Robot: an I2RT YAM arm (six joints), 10 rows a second.
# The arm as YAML. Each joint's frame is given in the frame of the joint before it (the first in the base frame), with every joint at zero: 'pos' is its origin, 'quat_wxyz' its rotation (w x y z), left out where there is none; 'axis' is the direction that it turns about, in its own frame. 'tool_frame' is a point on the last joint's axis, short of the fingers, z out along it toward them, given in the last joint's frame.
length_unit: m
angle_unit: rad
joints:
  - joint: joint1
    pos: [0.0, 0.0, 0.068]
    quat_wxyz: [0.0, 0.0, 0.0, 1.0]
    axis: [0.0, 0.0, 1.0]
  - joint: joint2
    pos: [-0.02, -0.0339, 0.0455]
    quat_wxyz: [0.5, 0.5, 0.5, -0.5]
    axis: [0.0, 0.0, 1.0]
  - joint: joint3
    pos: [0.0, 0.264, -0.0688]
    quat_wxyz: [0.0, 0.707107, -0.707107, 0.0]
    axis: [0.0, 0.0, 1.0]
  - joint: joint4
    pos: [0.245, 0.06, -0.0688]
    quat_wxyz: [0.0, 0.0, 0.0, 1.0]
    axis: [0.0, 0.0, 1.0]
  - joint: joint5
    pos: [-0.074, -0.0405, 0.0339]
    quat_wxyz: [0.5, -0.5, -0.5, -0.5]
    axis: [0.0, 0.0, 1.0]
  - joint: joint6
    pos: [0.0, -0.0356, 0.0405]
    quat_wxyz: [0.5, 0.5, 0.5, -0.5]
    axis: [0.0, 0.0, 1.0]
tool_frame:
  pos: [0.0, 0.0, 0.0]
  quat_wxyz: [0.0, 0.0, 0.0, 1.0]
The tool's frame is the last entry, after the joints.
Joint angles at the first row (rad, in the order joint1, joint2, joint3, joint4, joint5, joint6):
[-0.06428 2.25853 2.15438 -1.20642 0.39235 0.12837]
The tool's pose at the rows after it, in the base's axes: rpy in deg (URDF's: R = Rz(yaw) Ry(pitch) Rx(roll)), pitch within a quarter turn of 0, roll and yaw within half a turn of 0; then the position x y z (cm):
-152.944 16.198 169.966 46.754 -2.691 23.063
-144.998 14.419 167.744 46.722 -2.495 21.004
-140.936 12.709 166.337 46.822 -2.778 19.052
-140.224 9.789 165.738 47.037 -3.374 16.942
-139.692 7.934 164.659 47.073 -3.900 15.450
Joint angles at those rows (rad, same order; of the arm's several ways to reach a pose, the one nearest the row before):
[-0.02041 2.29898 2.15021 -1.21977 0.50947 0.17033]
[-0.00744 2.34626 2.14522 -1.26670 0.64755 0.25159]
[-0.00972 2.39128 2.14292 -1.29147 0.71089 0.29622]
[-0.02231 2.43818 2.14289 -1.29718 0.71126 0.29660]
[-0.03338 2.47138 2.14291 -1.30559 0.71240 0.30882]

